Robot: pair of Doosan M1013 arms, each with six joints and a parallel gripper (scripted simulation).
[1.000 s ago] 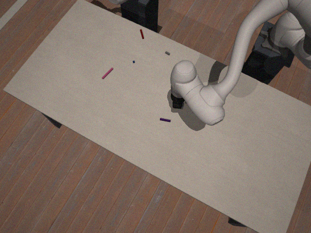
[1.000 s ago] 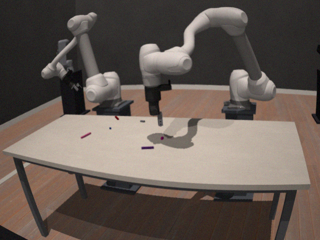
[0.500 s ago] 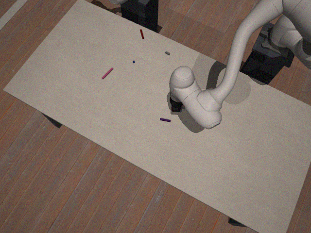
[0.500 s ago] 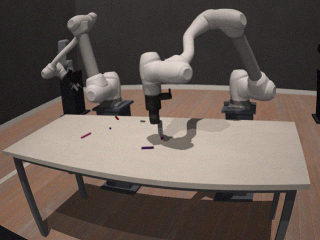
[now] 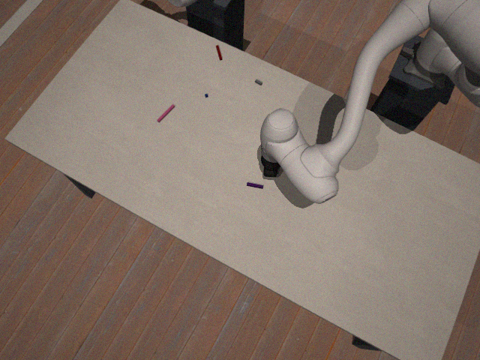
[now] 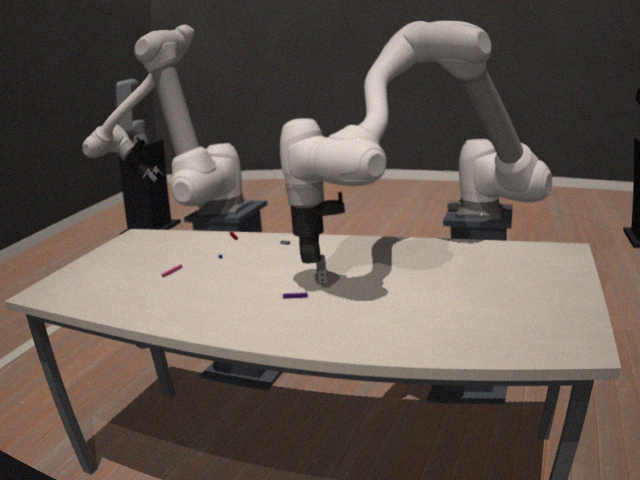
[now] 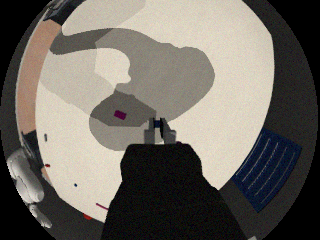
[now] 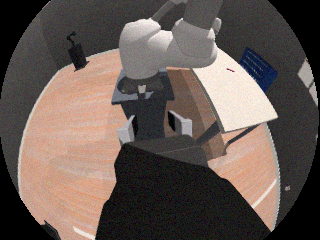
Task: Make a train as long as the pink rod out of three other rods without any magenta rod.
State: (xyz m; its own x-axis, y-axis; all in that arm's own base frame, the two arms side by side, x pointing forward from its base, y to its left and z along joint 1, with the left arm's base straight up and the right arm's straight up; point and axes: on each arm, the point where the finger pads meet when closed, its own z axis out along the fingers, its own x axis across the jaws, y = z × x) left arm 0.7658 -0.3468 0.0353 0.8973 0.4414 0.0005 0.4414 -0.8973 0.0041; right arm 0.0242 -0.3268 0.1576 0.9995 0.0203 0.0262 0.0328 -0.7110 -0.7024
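My left hand is 7 cm past the magenta rod, 3 cm above it and 2 cm to the left of it. Also, from my left hand: purple rod (7 cm ahead, 5 cm to the right, 3 cm below); grey rod (33 cm behind, 23 cm to the right, 3 cm below); pink rod (49 cm to the right, 4 cm behind, 3 cm below).
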